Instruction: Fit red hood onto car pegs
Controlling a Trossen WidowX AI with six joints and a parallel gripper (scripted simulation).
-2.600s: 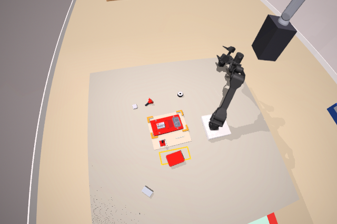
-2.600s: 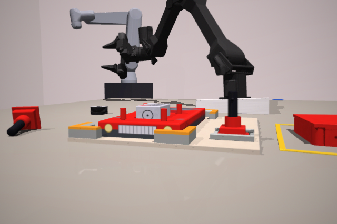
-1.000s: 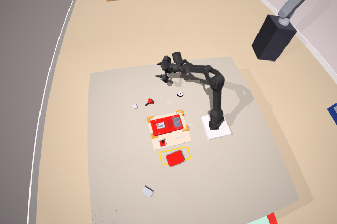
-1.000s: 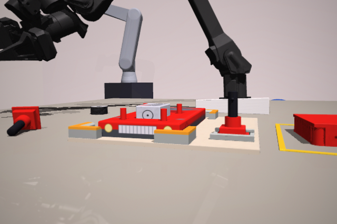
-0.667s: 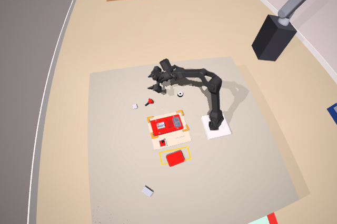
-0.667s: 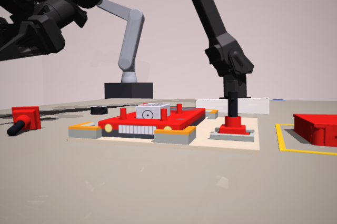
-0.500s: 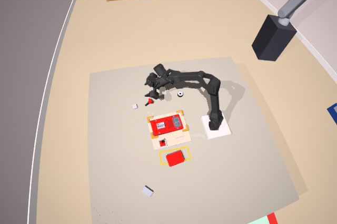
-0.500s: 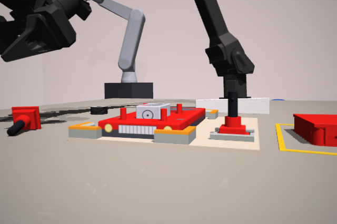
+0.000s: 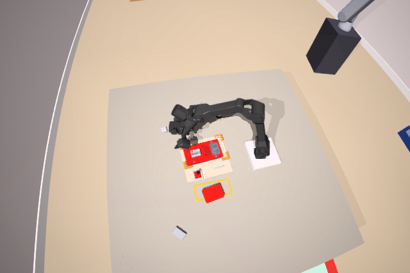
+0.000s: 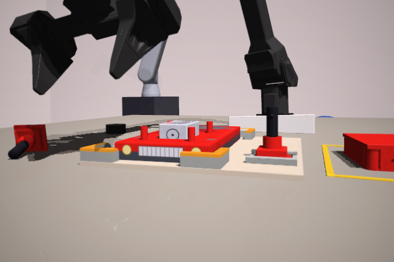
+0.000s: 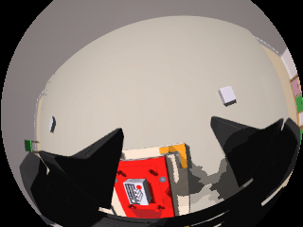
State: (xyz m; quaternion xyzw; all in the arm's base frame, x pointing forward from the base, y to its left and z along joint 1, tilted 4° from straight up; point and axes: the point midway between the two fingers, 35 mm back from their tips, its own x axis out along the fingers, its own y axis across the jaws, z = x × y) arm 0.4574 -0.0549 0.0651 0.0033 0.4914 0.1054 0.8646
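Right now the red hood is 26 cm to the left of my gripper tip, 20 cm behind it and 7 cm below it. Round my gripper tip: grey engine block 12 cm behind, 6 cm below, 5 cm to the left; black wheel 26 cm behind, 22 cm to the right, 8 cm below; jig 16 cm behind, 7 cm below, 5 cm to the left.
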